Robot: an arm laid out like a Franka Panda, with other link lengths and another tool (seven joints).
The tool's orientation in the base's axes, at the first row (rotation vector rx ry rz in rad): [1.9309 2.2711 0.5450]
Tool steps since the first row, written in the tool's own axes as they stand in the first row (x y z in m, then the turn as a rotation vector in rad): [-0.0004 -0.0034 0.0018 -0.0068 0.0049 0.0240]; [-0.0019 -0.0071 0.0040 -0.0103 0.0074 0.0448]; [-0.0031 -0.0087 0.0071 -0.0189 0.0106 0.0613]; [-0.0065 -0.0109 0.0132 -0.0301 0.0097 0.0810]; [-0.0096 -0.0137 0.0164 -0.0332 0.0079 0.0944]
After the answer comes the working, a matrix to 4 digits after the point.
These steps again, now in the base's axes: [-0.0025 -0.0005 -0.0029 0.0133 -0.0012 -0.0216]; [-0.0050 -0.0019 -0.0064 0.0228 -0.0002 -0.0406]; [-0.0053 -0.0027 -0.0100 0.0325 -0.0049 -0.0561]; [-0.0048 -0.0051 -0.0169 0.0398 -0.0120 -0.0764]; [-0.0059 -0.0078 -0.0213 0.0429 -0.0126 -0.0899]
The tool's axes in the first row as the columns of a matrix, in the base's axes (rounded; the answer above uses it unrounded):
[-0.1843 0.9321 0.3116]
[0.9721 0.1260 0.1980]
[0.1453 0.3394 -0.9293]

